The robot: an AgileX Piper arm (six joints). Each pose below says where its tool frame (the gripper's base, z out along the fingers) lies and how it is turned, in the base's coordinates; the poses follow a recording.
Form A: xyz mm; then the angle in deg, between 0 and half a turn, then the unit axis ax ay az.
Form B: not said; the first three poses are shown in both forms.
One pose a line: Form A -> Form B
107 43 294 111.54 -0.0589 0.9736 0.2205 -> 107 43 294 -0.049 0.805 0.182 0.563
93 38 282 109.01 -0.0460 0.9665 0.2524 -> 93 38 282 -0.037 0.787 0.206 0.581
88 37 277 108.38 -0.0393 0.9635 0.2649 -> 88 37 277 -0.032 0.781 0.215 0.585
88 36 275 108.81 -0.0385 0.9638 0.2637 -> 88 36 275 -0.031 0.784 0.214 0.582
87 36 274 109.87 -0.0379 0.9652 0.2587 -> 87 36 274 -0.031 0.790 0.212 0.575
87 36 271 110.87 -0.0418 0.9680 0.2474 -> 87 36 271 -0.034 0.797 0.204 0.567
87 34 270 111.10 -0.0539 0.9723 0.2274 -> 87 34 270 -0.044 0.802 0.188 0.566
